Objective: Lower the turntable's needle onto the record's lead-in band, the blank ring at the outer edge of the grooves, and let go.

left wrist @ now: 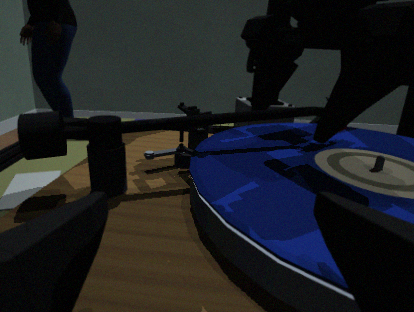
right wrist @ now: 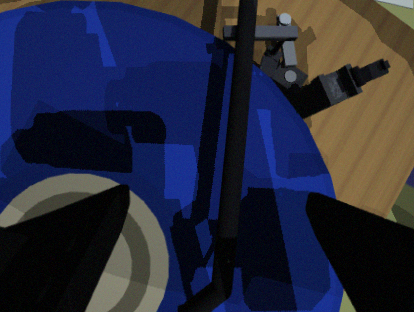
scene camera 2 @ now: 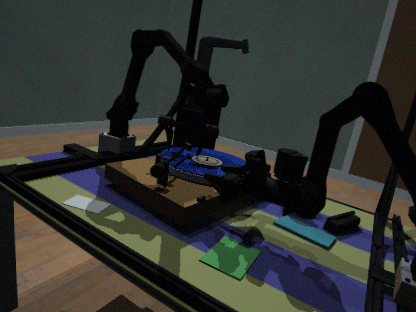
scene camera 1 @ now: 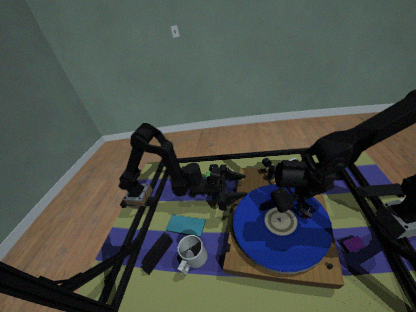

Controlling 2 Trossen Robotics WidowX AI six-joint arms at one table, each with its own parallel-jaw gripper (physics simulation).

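Places are measured from the left arm's base along level axes (x ahead, y left, z up), in millimetres.
Pixels of known places: left gripper, fingertip midpoint: (left wrist: 213, 202) (scene camera 2: 213, 171) (scene camera 1: 246, 184); right gripper, fingertip midpoint: (left wrist: 282, 127) (right wrist: 220, 197) (scene camera 2: 182, 153) (scene camera 1: 293, 198); left arm's base at its link origin: (scene camera 1: 136, 191); right arm's base at its link origin: (scene camera 2: 118, 134) (scene camera 1: 406, 212).
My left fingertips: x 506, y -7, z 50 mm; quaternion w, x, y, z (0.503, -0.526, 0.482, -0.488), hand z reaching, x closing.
Observation:
For each thing: its top centre in the pictures, then the offset to it from my left fingertips. "spot": a spot on its surface instead.
- blue record at its top centre: (right wrist: 76, 266) (left wrist: 377, 168) (scene camera 2: 207, 160) (scene camera 1: 280, 220) 106 mm ahead, 134 mm right, 22 mm down
- black tonearm at a spot on its surface: (right wrist: 241, 125) spot: 146 mm ahead, 33 mm right, 10 mm up
- white mug at a spot on its surface: (scene camera 1: 192, 254) spot: 187 mm back, 225 mm right, 107 mm down
- teal slab at its top centre: (scene camera 2: 304, 229) (scene camera 1: 185, 224) 242 mm back, 113 mm right, 107 mm down
- black block at its top centre: (scene camera 2: 346, 216) (scene camera 1: 153, 250) 323 mm back, 238 mm right, 78 mm down
- magenta block at its top centre: (scene camera 1: 353, 243) 339 mm ahead, 180 mm right, 100 mm down
- green square at a spot on its surface: (scene camera 2: 231, 257) spot: 159 mm back, 140 mm left, 112 mm down
- white card at its top centre: (left wrist: 31, 187) (scene camera 2: 87, 203) 211 mm ahead, 224 mm left, 114 mm down
The turntable's wooden base (scene camera 1: 300, 278) (scene camera 2: 145, 175) (left wrist: 150, 240) (right wrist: 370, 130) carries a blue record (scene camera 1: 255, 245) (left wrist: 240, 200) (right wrist: 65, 85) with a cream label. The black tonearm (left wrist: 215, 118) (right wrist: 241, 125) reaches over the record, its shadow beside it. In the right wrist view its bent head end is low in the picture, between label and outer edge; the needle tip is hidden. My right gripper (right wrist: 220, 197) is open low over the record, with the tonearm between its parted fingers, not gripped. My left gripper (scene camera 1: 244, 185) (left wrist: 213, 202) is open and empty at the base's left rear side.
A white mug (scene camera 1: 192, 254), a teal slab (scene camera 1: 186, 225) (scene camera 2: 305, 231) and a black block (scene camera 1: 157, 253) (scene camera 2: 342, 222) lie left of the turntable in scene camera 1. A magenta block (scene camera 1: 353, 243) is right of it. A green square (scene camera 2: 231, 257) and a white card (scene camera 2: 86, 204) lie near the edge.

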